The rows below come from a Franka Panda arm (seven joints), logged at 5 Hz.
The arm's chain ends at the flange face. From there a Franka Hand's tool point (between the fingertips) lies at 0.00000 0.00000 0.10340 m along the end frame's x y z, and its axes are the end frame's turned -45 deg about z.
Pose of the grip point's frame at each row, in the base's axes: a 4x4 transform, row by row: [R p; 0 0 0 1], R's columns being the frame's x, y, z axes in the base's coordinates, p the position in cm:
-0.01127 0.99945 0.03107 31.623; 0.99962 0.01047 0.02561 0.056; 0.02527 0.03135 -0.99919 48.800; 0 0 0 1
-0.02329 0.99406 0.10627 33.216; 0.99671 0.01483 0.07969 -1.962; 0.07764 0.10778 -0.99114 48.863; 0 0 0 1
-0.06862 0.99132 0.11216 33.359; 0.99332 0.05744 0.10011 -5.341; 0.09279 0.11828 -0.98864 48.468; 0 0 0 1
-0.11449 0.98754 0.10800 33.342; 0.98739 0.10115 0.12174 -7.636; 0.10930 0.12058 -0.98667 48.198; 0 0 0 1
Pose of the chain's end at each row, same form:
0.69875 0.71469 0.03107 31.302; 0.71424 -0.69943 0.02561 -0.209; 0.04004 0.00430 -0.99919 59.132; 0 0 0 1
0.68644 0.71938 0.10627 32.117; 0.71527 -0.69429 0.07969 -2.786; 0.13111 0.02131 -0.99114 59.111; 0 0 0 1
0.65245 0.74949 0.11216 32.199; 0.74300 -0.66177 0.10011 -6.376; 0.14925 0.01802 -0.98864 58.691; 0 0 0 1
0.61734 0.77925 0.10800 32.225; 0.76971 -0.62667 0.12174 -8.895; 0.16255 0.00798 -0.98667 58.400; 0 0 0 1

